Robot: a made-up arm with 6 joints.
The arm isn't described. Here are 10 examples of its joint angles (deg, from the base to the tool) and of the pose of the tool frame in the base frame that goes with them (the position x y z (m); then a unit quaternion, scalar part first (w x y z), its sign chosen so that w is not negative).
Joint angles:
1: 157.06 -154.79 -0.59 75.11 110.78 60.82
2: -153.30 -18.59 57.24 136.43 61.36 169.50
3: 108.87 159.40 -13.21 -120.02 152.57 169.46
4: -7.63 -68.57 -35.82 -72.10 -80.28 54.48
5: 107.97 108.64 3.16 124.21 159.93 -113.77
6: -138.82 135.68 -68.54 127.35 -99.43 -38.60
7: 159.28 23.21 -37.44 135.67 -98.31 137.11
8: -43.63 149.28 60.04 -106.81 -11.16 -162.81
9: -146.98 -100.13 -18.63 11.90 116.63 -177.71
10: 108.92 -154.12 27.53 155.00 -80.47 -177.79
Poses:
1: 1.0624 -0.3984 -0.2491 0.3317 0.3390 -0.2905 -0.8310
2: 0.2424 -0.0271 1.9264 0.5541 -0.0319 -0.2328 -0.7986
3: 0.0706 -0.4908 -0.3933 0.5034 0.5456 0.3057 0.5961
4: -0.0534 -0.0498 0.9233 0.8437 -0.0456 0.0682 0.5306
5: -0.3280 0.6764 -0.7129 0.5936 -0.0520 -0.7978 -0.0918
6: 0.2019 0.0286 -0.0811 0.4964 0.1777 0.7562 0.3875
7: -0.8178 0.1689 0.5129 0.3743 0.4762 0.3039 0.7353
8: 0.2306 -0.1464 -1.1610 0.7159 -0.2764 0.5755 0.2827
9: 0.5383 0.5642 0.9624 0.9693 -0.0339 0.1554 0.1875
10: 0.2120 -1.1321 -0.5207 0.4956 -0.6886 0.3078 0.4306
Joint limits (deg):
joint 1: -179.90..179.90
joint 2: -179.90..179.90
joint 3: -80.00..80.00
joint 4: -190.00..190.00
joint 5: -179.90..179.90
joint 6: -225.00..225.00
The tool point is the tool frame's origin. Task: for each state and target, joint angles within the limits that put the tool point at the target. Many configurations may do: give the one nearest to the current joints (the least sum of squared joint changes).
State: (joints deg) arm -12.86 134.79 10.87 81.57 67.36 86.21
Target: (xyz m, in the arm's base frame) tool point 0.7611 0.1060 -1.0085
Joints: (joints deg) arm 8.62 132.22 39.01 87.11 67.36 86.21
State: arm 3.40 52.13 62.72 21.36 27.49 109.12
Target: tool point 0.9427 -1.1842 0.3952
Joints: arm -44.75 67.07 42.46 15.04 27.49 109.12
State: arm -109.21 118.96 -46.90 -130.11 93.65 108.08
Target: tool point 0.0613 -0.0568 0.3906
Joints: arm -97.43 75.23 -80.00 -111.77 93.65 108.08
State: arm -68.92 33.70 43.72 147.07 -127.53 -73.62
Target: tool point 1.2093 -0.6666 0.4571
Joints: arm -35.74 54.67 19.72 154.11 -127.53 -73.62
